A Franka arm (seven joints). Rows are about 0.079 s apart.
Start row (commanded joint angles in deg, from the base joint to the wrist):
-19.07, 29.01, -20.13, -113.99, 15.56, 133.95, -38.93
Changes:
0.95, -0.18, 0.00, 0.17, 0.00, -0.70, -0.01
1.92, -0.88, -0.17, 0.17, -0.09, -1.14, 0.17
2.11, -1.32, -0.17, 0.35, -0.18, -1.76, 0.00
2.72, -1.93, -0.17, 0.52, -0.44, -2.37, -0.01
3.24, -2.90, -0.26, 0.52, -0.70, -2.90, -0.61
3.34, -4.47, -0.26, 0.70, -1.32, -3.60, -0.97
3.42, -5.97, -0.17, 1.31, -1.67, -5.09, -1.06
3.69, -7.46, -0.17, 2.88, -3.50, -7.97, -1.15
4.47, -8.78, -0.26, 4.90, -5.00, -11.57, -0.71
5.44, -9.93, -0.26, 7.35, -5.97, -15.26, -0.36
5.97, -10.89, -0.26, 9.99, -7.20, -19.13, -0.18
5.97, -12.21, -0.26, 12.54, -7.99, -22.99, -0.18
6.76, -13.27, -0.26, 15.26, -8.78, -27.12, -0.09
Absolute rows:
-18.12, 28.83, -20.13, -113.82, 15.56, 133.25, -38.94
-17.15, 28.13, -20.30, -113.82, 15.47, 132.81, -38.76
-16.96, 27.69, -20.30, -113.64, 15.38, 132.19, -38.93
-16.35, 27.08, -20.30, -113.47, 15.12, 131.58, -38.94
-15.83, 26.11, -20.39, -113.47, 14.86, 131.05, -39.54
-15.73, 24.54, -20.39, -113.29, 14.24, 130.35, -39.90
-15.65, 23.04, -20.30, -112.68, 13.89, 128.86, -39.99
-15.38, 21.55, -20.30, -111.11, 12.06, 125.98, -40.08
-14.60, 20.23, -20.39, -109.09, 10.56, 122.38, -39.64
-13.63, 19.08, -20.39, -106.64, 9.59, 118.69, -39.29
-13.10, 18.12, -20.39, -104.00, 8.36, 114.82, -39.11
-13.10, 16.80, -20.39, -101.45, 7.57, 110.96, -39.11
-12.31, 15.74, -20.39, -98.73, 6.78, 106.83, -39.02

